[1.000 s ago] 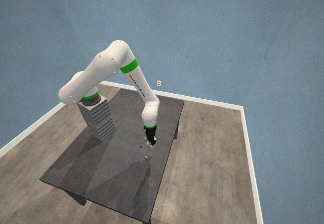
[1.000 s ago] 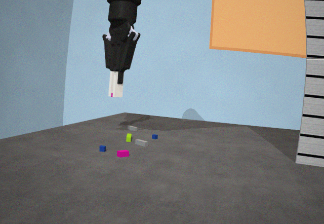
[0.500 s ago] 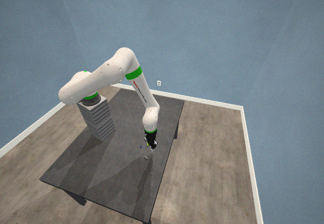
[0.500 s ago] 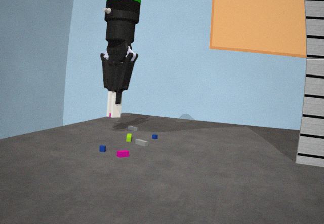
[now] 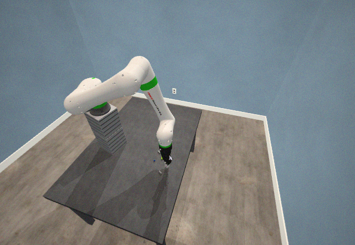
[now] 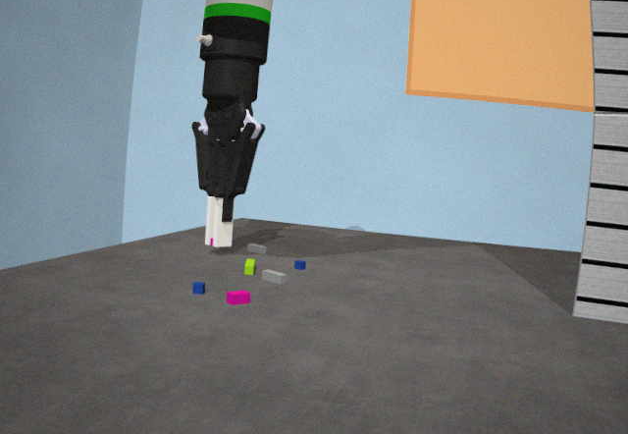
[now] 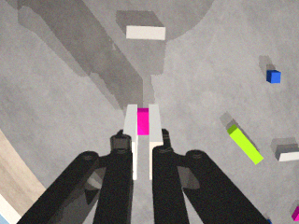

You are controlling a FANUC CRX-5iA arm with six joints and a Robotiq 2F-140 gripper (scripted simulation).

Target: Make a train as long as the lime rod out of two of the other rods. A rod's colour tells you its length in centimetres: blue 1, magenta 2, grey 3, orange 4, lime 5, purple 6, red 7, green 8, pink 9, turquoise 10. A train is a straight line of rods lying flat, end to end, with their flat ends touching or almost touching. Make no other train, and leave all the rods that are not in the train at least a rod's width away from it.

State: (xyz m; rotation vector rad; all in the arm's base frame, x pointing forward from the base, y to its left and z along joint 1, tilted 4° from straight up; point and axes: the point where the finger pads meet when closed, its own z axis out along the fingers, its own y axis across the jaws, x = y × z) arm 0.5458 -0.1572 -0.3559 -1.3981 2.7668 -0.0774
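The lime rod is 90 mm to the left of my hand, 60 mm behind it and 40 mm below it.
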